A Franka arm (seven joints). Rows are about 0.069 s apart.
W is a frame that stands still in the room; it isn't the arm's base.
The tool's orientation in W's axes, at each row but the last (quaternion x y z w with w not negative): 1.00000 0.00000 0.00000 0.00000; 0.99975 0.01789 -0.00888 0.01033; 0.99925 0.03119 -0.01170 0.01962; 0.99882 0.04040 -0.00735 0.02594
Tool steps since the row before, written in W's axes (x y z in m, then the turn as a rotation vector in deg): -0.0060 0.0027 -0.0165 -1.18 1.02 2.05; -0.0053 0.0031 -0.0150 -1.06 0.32 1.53; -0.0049 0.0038 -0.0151 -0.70 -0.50 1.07; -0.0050 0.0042 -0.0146 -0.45 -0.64 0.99
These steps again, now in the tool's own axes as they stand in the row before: -0.0060 -0.0027 0.0165 -1.18 -1.02 -2.05; -0.0049 -0.0036 0.0150 -1.08 -0.33 -1.52; -0.0043 -0.0047 0.0150 -0.76 0.50 -1.03; -0.0044 -0.0053 0.0144 -0.52 0.65 -0.95
